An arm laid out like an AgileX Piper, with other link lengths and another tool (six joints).
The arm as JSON. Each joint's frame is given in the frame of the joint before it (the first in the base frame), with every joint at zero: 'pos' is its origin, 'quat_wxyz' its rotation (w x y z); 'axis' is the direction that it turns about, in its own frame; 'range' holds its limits. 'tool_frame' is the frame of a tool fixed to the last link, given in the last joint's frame.
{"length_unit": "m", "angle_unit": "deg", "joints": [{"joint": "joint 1", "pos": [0.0, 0.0, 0.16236], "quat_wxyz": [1.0, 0.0, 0.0, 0.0], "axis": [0.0, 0.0, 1.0], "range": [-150.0, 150.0]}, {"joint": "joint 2", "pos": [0.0, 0.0, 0.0], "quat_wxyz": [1.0, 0.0, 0.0, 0.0], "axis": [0.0, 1.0, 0.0], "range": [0.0, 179.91]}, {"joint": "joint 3", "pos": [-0.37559, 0.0, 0.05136], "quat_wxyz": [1.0, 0.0, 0.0, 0.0], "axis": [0.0, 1.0, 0.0], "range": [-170.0, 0.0]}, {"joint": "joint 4", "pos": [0.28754, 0.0, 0.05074], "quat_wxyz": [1.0, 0.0, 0.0, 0.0], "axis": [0.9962, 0.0, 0.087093], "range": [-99.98, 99.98]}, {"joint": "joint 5", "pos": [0.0, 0.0, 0.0], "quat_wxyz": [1.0, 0.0, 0.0, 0.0], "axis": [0.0, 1.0, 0.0], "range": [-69.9, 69.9]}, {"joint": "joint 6", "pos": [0.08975, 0.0, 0.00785], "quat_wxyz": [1.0, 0.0, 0.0, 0.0], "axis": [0.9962, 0.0, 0.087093], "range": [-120.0, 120.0]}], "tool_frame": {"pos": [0.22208, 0.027, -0.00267], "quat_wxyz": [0.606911, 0.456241, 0.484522, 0.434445]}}
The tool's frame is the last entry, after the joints.
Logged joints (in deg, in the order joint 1, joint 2, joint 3, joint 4, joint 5, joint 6), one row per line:
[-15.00 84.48 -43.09 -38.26 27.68 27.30]
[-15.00 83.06 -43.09 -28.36 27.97 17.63]
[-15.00 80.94 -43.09 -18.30 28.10 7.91]
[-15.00 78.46 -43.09 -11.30 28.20 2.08]
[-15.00 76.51 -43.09 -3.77 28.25 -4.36]
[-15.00 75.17 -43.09 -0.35 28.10 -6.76]
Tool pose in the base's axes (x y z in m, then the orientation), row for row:
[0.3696 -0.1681 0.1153 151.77 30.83 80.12]
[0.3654 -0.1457 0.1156 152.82 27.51 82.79]
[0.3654 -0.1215 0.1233 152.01 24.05 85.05]
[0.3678 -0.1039 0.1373 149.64 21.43 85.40]
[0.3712 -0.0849 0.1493 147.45 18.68 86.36]
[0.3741 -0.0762 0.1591 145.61 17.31 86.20]
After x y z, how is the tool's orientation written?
As angles about the fixed x, y, z axes (roll, pitch, yaw), in degrees.
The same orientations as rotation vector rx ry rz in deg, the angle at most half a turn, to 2 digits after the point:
[100.21 96.86 -6.84]
[100.89 100.13 -3.37]
[100.65 102.65 1.65]
[100.43 102.70 6.45]
[99.91 103.20 11.45]
[99.68 102.49 14.32]

